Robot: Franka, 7 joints.
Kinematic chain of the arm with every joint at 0, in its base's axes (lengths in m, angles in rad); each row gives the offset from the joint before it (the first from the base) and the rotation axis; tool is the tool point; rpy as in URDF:
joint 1: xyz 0 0 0.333 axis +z
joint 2: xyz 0 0 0 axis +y
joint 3: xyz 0 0 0.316 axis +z
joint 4: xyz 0.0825 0 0 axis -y
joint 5: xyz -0.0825 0 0.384 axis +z
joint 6: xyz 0 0 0 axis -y
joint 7: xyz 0.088 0 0 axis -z
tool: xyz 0 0 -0.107 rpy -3.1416 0 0
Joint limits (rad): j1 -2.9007..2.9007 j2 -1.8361..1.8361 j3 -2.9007..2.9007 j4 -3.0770..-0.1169 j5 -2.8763..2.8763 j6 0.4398..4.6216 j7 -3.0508..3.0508
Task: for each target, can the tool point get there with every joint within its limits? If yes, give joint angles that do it. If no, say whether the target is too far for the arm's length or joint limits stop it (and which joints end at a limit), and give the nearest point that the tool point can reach.
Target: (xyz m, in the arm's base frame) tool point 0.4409 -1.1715 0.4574
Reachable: no: too far | nearest point 0.3007 -0.7990 0.4178 | short by 0.400 m
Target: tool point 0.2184 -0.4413 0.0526
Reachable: yes | joints 0.9511 -1.2126 -2.1855 -2.0281 -0.5403 2.0079 -2.4369
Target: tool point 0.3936 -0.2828 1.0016
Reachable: yes | joints -1.1989 0.1885 0.9693 -0.8049 -1.7877 1.8517 1.0328
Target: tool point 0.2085 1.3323 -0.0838
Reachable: no: too far | nearest point 0.1267 0.8098 0.0797 | short by 0.554 m
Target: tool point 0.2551 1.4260 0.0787
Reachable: no: too far | nearest point 0.1488 0.8318 0.1847 | short by 0.613 m
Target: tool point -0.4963 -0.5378 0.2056
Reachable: yes | joints -1.5647 1.3288 -1.2533 -1.4783 2.0746 1.6963 -2.2333
